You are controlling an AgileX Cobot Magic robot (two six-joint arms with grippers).
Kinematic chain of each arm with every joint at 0, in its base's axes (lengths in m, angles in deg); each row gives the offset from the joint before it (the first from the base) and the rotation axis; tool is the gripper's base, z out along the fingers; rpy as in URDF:
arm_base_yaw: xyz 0 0 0.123 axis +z
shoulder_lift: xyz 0 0 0 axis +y
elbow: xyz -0.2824 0 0.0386 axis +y
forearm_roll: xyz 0.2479 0 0.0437 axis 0.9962 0 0.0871
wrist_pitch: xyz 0 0 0 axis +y
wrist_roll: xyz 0.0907 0 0.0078 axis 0.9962 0 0.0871
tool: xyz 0 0 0 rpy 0 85 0
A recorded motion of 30 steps. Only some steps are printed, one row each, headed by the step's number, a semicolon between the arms.
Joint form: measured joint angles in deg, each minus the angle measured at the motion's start. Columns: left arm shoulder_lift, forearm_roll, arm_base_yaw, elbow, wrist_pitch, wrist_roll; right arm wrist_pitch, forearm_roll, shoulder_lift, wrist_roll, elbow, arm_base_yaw.
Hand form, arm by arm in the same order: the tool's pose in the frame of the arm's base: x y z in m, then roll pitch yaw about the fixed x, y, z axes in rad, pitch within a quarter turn. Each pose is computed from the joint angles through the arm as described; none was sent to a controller.
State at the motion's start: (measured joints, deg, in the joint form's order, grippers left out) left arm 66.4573 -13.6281 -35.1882 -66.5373 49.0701 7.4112; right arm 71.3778 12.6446 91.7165 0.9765 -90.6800 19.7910
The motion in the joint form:
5: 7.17 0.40 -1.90 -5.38 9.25 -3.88; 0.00 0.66 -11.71 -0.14 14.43 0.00
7: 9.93 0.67 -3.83 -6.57 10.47 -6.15; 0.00 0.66 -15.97 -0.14 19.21 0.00
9: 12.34 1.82 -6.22 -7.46 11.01 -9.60; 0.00 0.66 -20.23 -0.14 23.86 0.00
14: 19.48 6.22 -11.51 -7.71 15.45 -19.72; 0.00 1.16 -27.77 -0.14 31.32 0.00
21: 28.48 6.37 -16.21 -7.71 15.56 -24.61; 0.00 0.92 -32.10 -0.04 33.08 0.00
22: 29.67 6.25 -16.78 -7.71 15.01 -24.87; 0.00 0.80 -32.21 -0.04 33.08 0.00
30: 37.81 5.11 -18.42 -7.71 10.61 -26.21; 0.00 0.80 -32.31 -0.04 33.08 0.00
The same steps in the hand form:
5: 0.1955 -0.1700 0.3685 -2.9033 0.6092 2.5675; 0.2473 0.1101 0.3518 2.8903 0.3340 -2.8891
7: 0.1982 -0.1833 0.3609 -2.8892 0.5521 2.5691; 0.2270 0.1028 0.3477 2.8912 0.3250 -2.8888
9: 0.1988 -0.1968 0.3532 -2.8838 0.5042 2.5788; 0.2069 0.0955 0.3426 2.8919 0.3182 -2.8886
14: 0.1976 -0.2251 0.3144 -2.9389 0.2879 2.6072; 0.1725 0.0840 0.3338 2.8826 0.3188 -2.8915
21: 0.1949 -0.2608 0.2652 -2.9747 0.1218 2.5995; 0.1559 0.0776 0.3388 2.8818 0.3634 -2.8935
22: 0.1945 -0.2658 0.2586 -2.9765 0.1099 2.5956; 0.1556 0.0773 0.3391 2.8839 0.3655 -2.8928
30: 0.1996 -0.2904 0.2111 -2.9857 0.0394 2.6064; 0.1553 0.0772 0.3394 2.8837 0.3672 -2.8929

